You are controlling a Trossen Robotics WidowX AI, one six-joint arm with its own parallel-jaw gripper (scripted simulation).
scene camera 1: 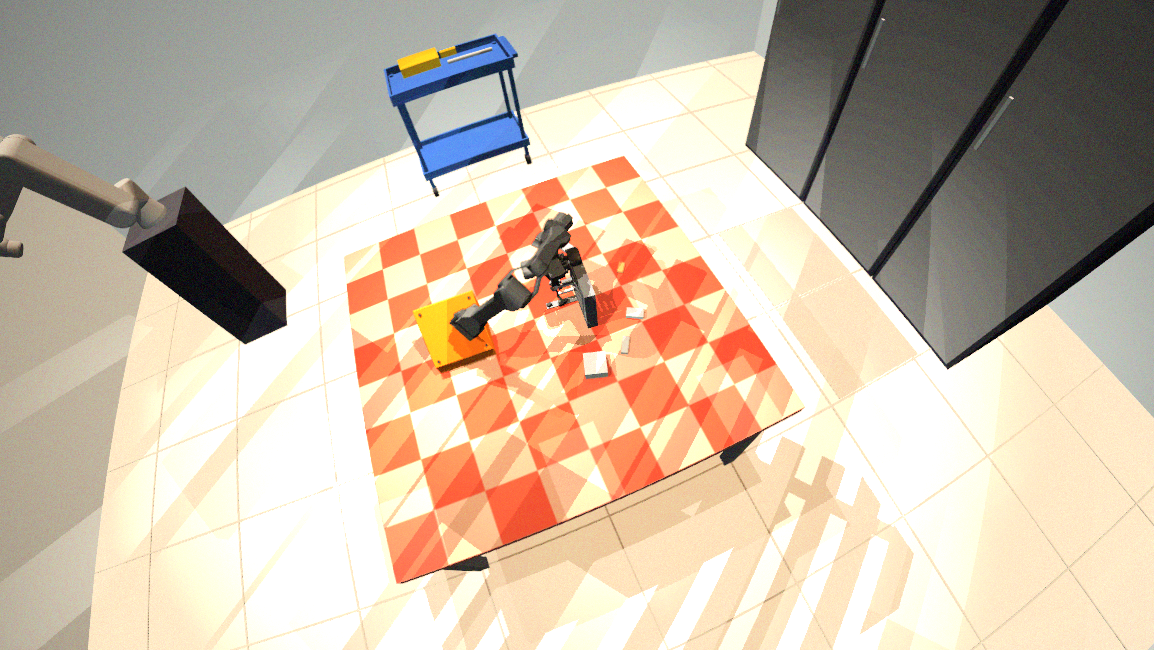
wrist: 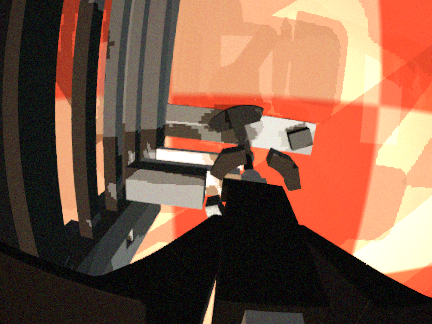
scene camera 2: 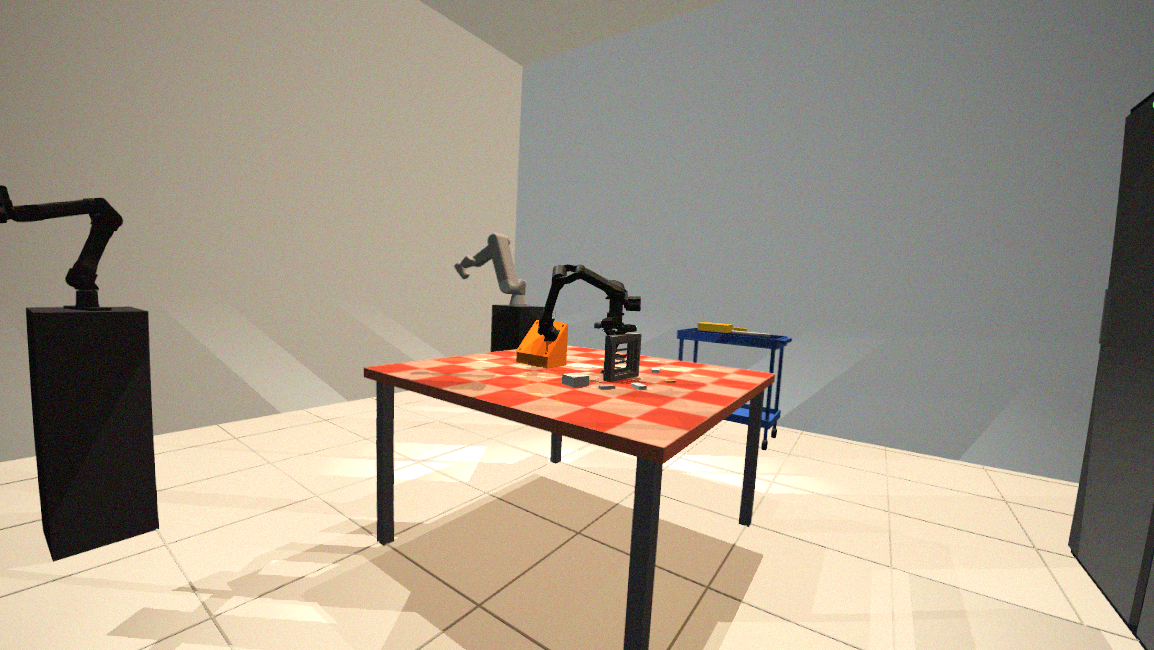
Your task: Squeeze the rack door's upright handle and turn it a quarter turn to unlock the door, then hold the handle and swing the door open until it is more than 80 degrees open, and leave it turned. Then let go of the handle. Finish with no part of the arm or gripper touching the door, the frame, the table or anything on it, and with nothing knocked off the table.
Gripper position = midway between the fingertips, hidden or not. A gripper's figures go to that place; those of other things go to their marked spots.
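Scene:
There's a rack [scene camera 1: 589,298] at 1.33 m from the lens, and then my gripper [scene camera 1: 554,278], which is 1.45 m from the lens.

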